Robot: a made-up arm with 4 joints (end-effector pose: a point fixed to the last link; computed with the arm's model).
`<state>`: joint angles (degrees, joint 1 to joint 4).
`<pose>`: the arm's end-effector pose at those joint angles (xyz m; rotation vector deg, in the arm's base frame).
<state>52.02 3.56 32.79 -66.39</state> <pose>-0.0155 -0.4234 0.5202 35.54 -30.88 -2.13</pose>
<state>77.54 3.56 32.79 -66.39</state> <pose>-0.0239 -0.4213 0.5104 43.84 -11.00 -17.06</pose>
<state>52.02 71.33 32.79 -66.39</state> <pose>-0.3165 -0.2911 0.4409 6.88 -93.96 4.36</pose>
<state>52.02 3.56 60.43 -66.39</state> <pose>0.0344 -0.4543 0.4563 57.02 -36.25 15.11</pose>
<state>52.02 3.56 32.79 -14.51</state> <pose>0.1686 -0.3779 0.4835 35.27 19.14 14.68</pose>
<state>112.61 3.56 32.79 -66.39</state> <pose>-0.0393 -0.4146 0.5045 53.05 17.56 -37.08</pose>
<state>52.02 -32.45 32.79 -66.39</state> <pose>0.1355 -0.4413 0.4105 46.66 4.16 -5.23</pose>
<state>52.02 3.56 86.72 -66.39</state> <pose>0.0976 -0.4495 0.4034 77.03 -40.40 32.38</pose>
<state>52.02 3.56 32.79 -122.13</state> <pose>-0.1803 -0.3603 0.4129 30.02 -84.08 -21.37</pose>
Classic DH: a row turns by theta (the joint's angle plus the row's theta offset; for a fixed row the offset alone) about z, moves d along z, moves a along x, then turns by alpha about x. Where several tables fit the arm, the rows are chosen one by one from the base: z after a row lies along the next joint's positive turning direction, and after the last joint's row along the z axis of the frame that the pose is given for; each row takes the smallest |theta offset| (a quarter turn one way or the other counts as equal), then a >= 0, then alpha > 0; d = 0 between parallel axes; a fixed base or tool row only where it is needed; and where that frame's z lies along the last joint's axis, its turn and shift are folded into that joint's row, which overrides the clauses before.
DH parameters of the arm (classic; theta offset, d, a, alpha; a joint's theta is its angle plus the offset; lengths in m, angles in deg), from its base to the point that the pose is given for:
base (fixed): -28.05 0.4514 0.1591 -102.22
joint 1: -68.33 0.1302 -0.1584 -149.6
joint 2: -65.27 0.3065 -0.027 -90
joint 3: -3.24 0.1209 -0.0048 -89.53
joint 4: 0 -0.08 0.0775 89.53
tool (fixed): 3.24 0.2068 0 0

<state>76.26 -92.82 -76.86 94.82</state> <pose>-0.1320 -0.3338 0.2801 30.35 -104.64 41.44</pose>
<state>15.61 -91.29 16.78 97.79</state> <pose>0.0499 -0.2527 0.0889 -10.07 -154.43 -28.85</pose>
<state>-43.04 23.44 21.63 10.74</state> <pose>0.0275 -0.2624 0.6304 -31.38 -46.14 29.75</pose>
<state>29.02 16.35 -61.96 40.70</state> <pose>0.0158 -0.4660 0.4455 33.22 48.55 -65.16</pose>
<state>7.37 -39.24 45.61 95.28</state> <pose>0.2467 -0.1829 0.1715 -15.53 132.20 54.87</pose>
